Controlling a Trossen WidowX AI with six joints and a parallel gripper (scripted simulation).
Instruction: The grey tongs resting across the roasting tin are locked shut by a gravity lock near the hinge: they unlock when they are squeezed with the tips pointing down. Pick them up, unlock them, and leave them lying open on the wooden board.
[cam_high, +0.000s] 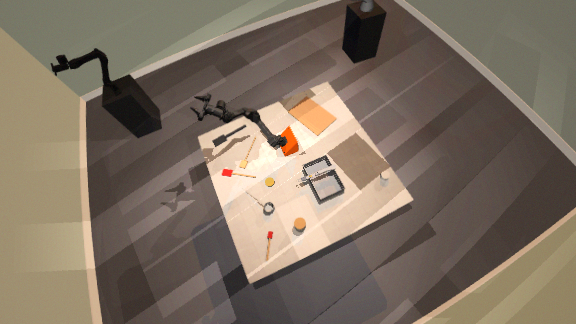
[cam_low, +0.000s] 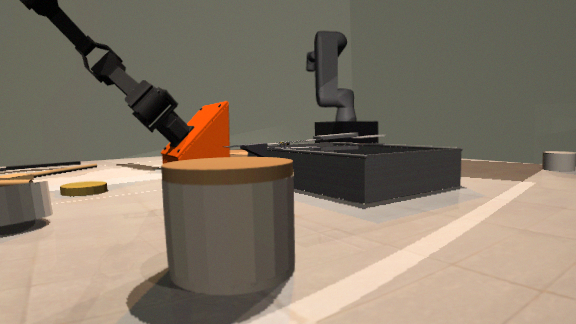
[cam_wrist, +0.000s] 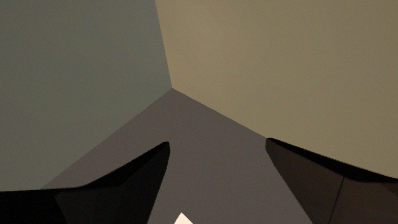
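Right now the yellow lock piece is 58 cm to the left of my gripper tip, 58 cm ahead of it and 52 cm below it. Round my gripper tip: red spatula: 58 cm below, 31 cm ahead, 5 cm to the left; black turner: 58 cm below, 9 cm to the left, 7 cm behind; yellow disc: 57 cm below, 48 cm ahead, 28 cm to the left.
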